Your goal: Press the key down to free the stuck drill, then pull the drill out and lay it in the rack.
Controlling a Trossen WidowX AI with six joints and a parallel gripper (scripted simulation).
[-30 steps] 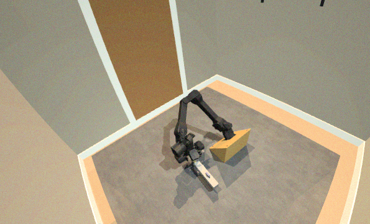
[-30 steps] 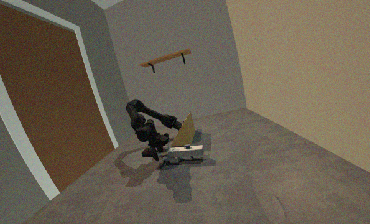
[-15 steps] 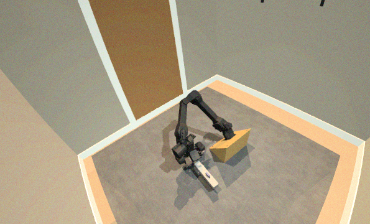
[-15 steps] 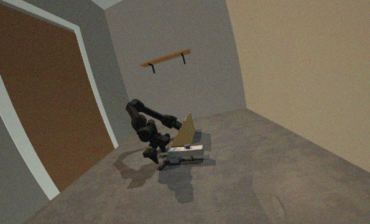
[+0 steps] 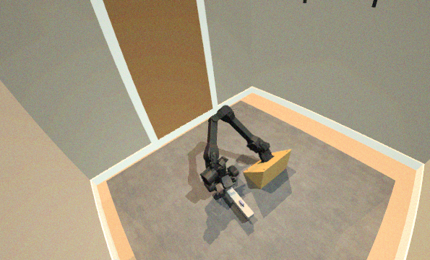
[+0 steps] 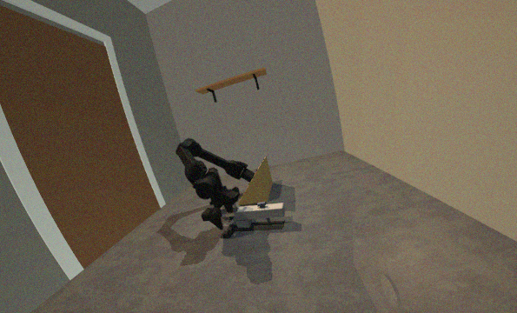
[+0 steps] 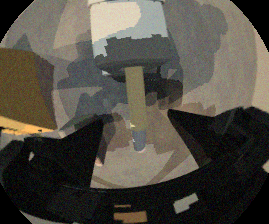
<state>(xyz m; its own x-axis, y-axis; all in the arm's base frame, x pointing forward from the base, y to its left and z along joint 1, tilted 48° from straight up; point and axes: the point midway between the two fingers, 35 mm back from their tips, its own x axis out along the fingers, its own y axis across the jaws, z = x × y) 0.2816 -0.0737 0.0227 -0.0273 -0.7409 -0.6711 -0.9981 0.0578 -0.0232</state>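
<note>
The drill is 40 mm to the left of my gripper tip and 30 mm above it. From my gripper tip the other things lie so: blue piece 10 mm ahead, 160 mm to the left, 40 mm above; fixture 10 mm ahead, 140 mm to the left, 30 mm above.
</note>
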